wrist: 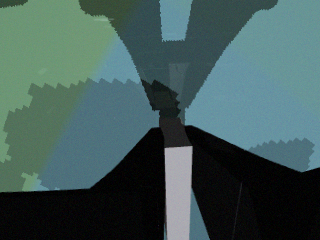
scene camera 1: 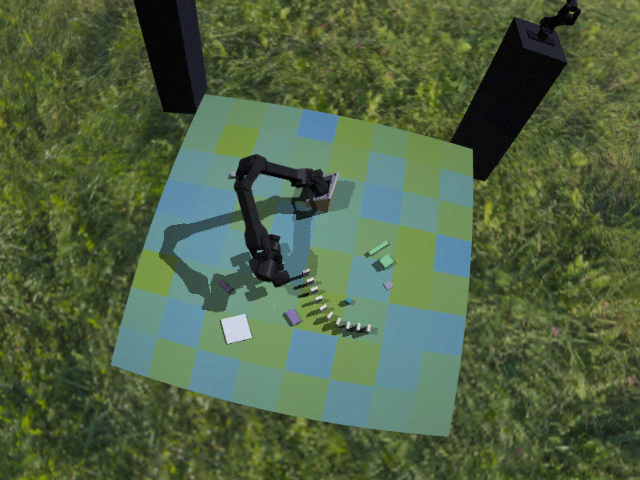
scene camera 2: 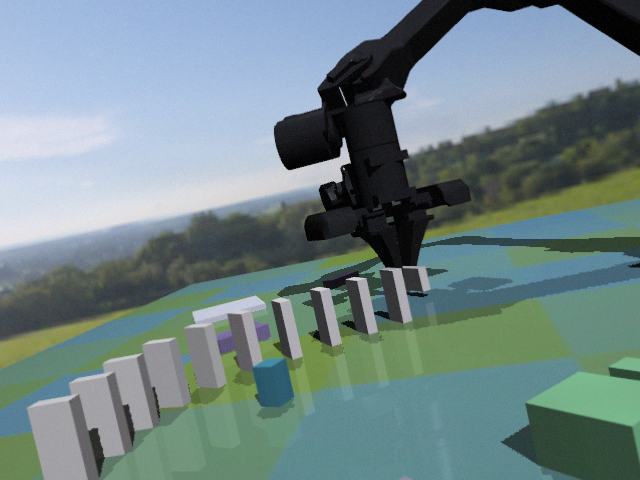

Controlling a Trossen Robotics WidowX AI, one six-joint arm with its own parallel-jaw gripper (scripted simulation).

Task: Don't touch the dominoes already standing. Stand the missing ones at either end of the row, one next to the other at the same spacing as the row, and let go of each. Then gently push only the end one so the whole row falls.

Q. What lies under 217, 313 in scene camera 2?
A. A white flat tile.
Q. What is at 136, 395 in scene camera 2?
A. A white domino.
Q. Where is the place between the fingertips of the gripper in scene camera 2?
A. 405, 283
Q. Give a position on a teal cube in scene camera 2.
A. At 272, 378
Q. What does the gripper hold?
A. A white domino.
